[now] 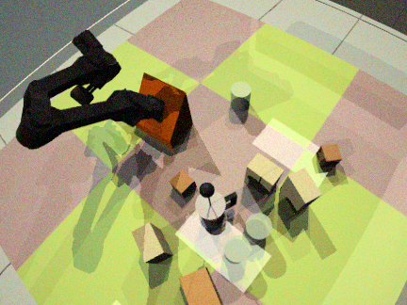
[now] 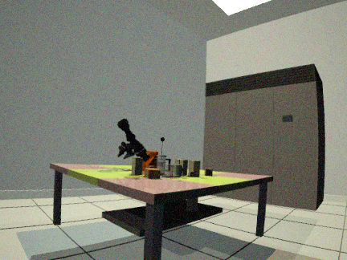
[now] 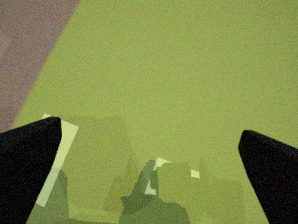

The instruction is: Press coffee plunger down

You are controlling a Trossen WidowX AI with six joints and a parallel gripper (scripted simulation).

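The coffee press is 560 mm ahead of my gripper tip, 100 mm to the right of it and 40 mm above it.
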